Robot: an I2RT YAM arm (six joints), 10 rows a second.
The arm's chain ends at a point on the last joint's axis. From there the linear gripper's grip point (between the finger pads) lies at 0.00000 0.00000 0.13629 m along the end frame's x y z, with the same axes.
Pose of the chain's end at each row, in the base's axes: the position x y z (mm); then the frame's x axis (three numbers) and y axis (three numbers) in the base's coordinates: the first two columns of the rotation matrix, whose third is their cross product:
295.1 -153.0 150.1 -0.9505 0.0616 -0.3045 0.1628 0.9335 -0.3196
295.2 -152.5 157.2 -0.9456 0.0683 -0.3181 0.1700 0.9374 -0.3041
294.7 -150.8 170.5 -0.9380 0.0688 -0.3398 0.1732 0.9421 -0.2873
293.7 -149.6 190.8 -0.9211 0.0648 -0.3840 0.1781 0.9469 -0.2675
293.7 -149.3 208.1 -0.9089 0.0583 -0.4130 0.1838 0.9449 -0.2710
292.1 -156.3 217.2 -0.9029 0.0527 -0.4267 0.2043 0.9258 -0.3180
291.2 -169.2 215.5 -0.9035 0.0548 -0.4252 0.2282 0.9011 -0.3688
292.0 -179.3 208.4 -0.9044 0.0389 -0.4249 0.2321 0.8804 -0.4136
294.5 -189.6 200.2 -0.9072 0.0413 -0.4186 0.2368 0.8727 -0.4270
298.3 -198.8 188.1 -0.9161 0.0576 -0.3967 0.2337 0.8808 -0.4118
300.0 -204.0 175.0 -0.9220 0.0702 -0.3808 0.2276 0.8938 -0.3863
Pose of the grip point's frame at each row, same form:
331.2 -201.2 27.8 -0.9505 0.0616 -0.3045 0.1628 0.9335 -0.3196
333.0 -199.1 34.8 -0.9456 0.0683 -0.3181 0.1700 0.9374 -0.3041
335.6 -195.5 48.4 -0.9380 0.0688 -0.3398 0.1732 0.9421 -0.2873
340.9 -192.5 70.4 -0.9211 0.0648 -0.3840 0.1781 0.9469 -0.2675
344.7 -193.2 89.6 -0.9089 0.0583 -0.4130 0.1838 0.9449 -0.2710
343.7 -207.3 101.8 -0.9029 0.0527 -0.4267 0.2043 0.9258 -0.3180
340.7 -227.8 102.8 -0.9035 0.0548 -0.4252 0.2282 0.9011 -0.3688
340.8 -243.7 98.7 -0.9044 0.0389 -0.4249 0.2321 0.8804 -0.4136
341.9 -255.9 91.0 -0.9072 0.0413 -0.4186 0.2368 0.8727 -0.4270
342.7 -262.9 76.3 -0.9161 0.0576 -0.3967 0.2337 0.8808 -0.4118
342.7 -264.4 60.5 -0.9220 0.0702 -0.3808 0.2276 0.8938 -0.3863

